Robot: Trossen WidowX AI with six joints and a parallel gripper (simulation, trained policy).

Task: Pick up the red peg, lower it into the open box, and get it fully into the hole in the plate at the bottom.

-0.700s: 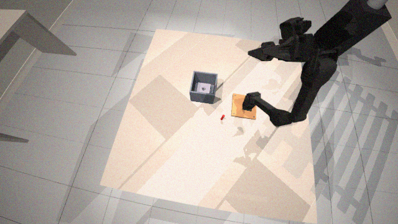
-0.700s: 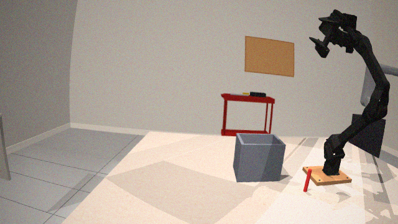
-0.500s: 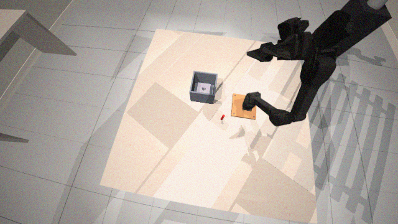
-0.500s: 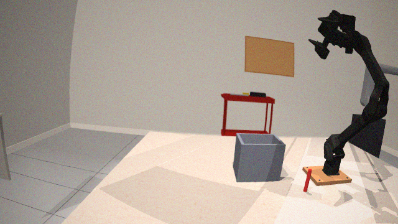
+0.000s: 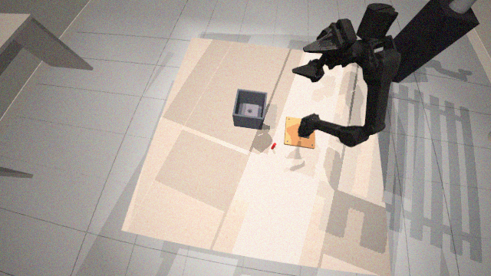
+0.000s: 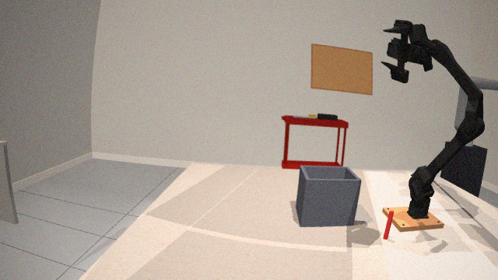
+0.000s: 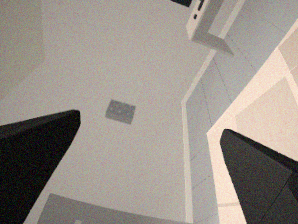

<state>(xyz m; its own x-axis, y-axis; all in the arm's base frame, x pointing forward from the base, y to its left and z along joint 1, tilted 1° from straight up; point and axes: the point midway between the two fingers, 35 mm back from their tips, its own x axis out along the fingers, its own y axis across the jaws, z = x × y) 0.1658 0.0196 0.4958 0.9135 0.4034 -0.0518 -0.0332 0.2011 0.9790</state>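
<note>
Now: the red peg 470 mm below my gripper tip, 100 mm to the left of it and 30 mm behind it. From my gripper tip the other things lie so: light grey plate 460 mm below, 130 mm ahead, 70 mm to the right.
</note>
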